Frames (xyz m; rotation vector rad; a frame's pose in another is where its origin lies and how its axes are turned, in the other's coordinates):
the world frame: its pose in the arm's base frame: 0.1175 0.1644 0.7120 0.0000 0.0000 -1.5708
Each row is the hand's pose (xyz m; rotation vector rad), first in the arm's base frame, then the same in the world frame.
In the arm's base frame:
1: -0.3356 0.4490 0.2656 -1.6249 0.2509 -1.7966
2: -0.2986 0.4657 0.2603 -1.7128 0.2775 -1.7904
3: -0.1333 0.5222 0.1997 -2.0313 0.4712 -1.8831
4: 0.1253 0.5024 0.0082 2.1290 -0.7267 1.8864
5: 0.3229 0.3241 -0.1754 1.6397 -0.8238 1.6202
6: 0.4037 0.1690 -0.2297 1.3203 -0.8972 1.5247
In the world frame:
1: -0.2846 -0.4531 -0.4464 -1.1236 -0.8230 -0.5385
2: -0.3013 -0.4161 -0.4517 -1.1889 -0.8574 -0.5690
3: -0.3578 -0.2508 -0.5123 -1.4494 -0.9036 -0.8181
4: -0.3380 0.0078 -0.7038 -1.7476 -0.8582 -1.3399
5: -0.1597 0.2054 -0.8874 -1.8710 -0.6197 -1.9025
6: -0.0046 0.2862 -0.9417 -1.8558 -0.3541 -2.2076

